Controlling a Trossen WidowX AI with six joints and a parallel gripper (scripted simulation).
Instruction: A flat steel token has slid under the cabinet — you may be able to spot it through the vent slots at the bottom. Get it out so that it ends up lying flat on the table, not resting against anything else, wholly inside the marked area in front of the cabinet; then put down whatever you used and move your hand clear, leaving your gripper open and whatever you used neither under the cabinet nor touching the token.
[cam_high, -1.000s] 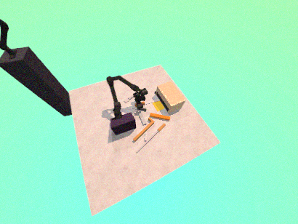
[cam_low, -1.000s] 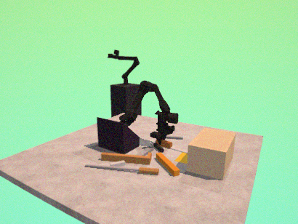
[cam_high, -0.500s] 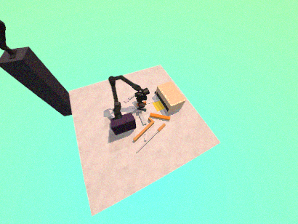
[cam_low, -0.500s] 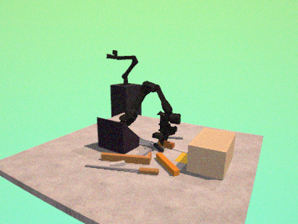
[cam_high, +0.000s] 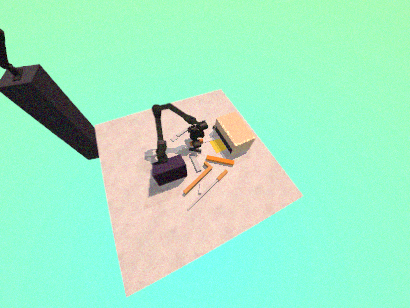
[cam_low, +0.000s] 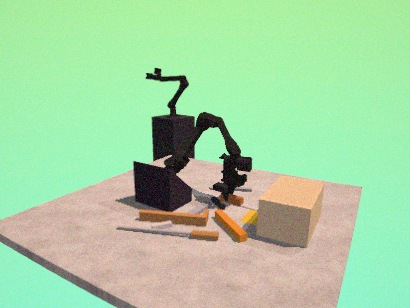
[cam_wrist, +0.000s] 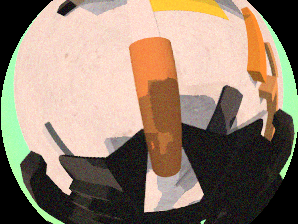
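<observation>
The dark-handled tool lies 40 mm behind my gripper tip and 50 mm to the right of it. Round my gripper tip: orange bar 160 mm ahead, 210 mm to the right, 10 mm above.
</observation>
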